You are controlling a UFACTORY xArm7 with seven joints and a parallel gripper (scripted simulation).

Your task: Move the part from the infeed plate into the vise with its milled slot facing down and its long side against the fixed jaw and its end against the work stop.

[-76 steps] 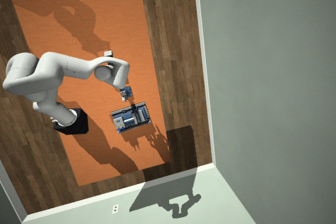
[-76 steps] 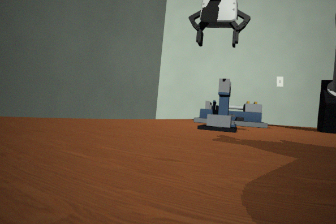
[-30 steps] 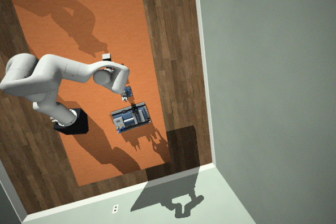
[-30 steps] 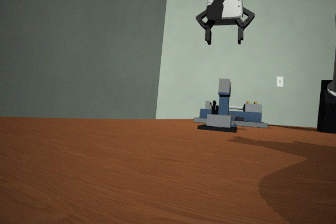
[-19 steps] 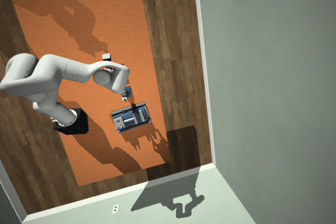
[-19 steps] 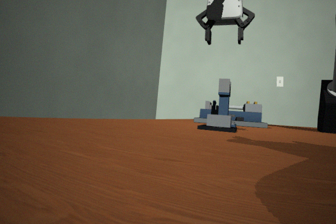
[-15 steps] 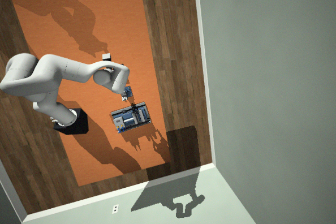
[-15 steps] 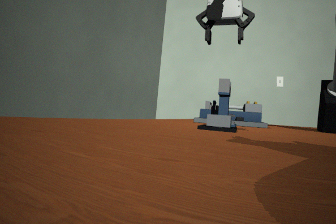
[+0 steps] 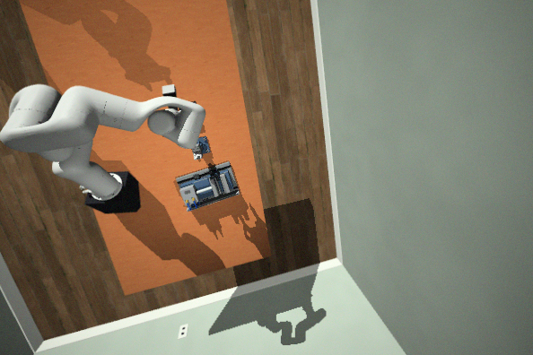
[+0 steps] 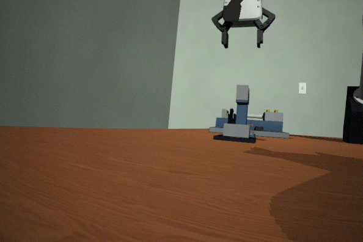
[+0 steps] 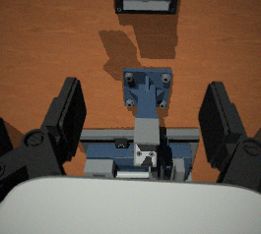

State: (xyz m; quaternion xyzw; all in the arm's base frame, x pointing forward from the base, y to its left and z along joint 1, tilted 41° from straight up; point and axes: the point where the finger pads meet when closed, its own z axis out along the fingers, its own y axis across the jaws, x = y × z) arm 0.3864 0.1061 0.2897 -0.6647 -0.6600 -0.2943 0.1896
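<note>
The grey part is 220 mm below my hand. From my hand the other things lie so: blue upright: 190 mm below, 180 mm to the right, 20 mm ahead; then dark infeed plate: 240 mm below, 10 mm to the left; then work stop: 350 mm to the right, 160 mm below, 80 mm ahead.
</note>
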